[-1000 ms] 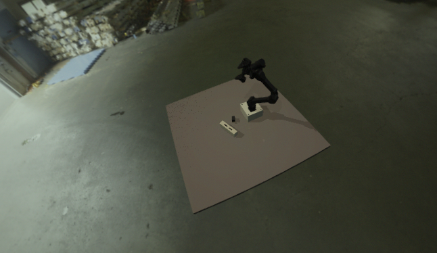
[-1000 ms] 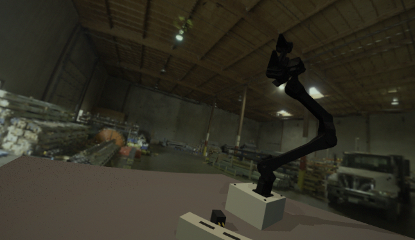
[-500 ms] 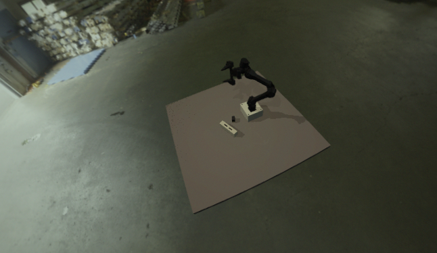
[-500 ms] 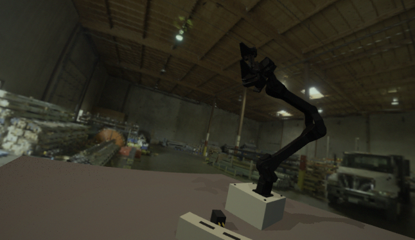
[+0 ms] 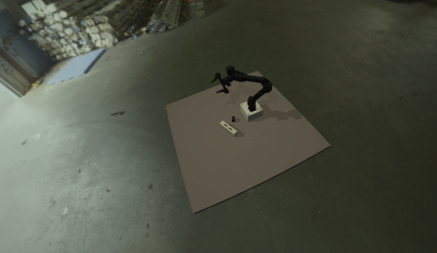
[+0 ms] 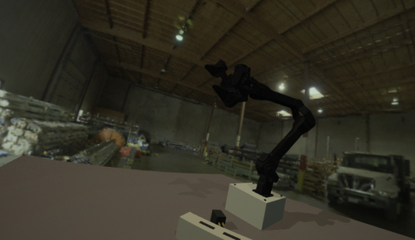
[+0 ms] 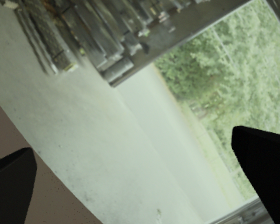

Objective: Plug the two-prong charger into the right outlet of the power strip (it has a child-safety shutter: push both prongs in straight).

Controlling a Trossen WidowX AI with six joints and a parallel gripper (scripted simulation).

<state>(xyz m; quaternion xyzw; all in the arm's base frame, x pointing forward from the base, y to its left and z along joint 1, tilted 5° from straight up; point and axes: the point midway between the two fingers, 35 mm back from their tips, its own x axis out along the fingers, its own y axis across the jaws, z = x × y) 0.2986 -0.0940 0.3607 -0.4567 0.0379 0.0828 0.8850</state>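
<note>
The black charger is 12 cm behind my gripper tip, 5 cm to the left of it and 45 cm below it.
</note>
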